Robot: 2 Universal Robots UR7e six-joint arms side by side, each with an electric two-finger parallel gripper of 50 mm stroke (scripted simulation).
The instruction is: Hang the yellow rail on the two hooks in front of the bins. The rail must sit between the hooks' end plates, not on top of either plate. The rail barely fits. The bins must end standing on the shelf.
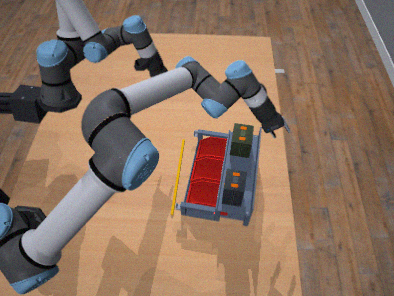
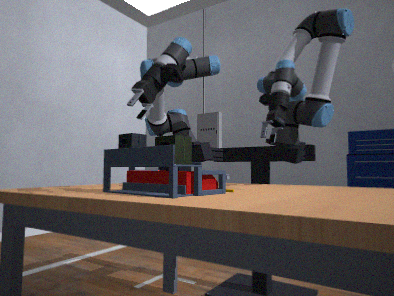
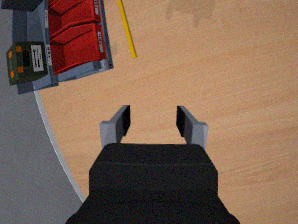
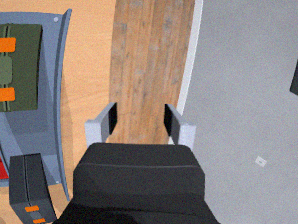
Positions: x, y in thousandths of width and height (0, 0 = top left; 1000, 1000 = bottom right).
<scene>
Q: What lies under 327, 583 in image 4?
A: The right gripper.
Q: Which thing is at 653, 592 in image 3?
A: The left gripper.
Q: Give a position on a grey-blue shelf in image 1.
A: At 636, 559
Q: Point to a grey-blue shelf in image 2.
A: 387, 529
</scene>
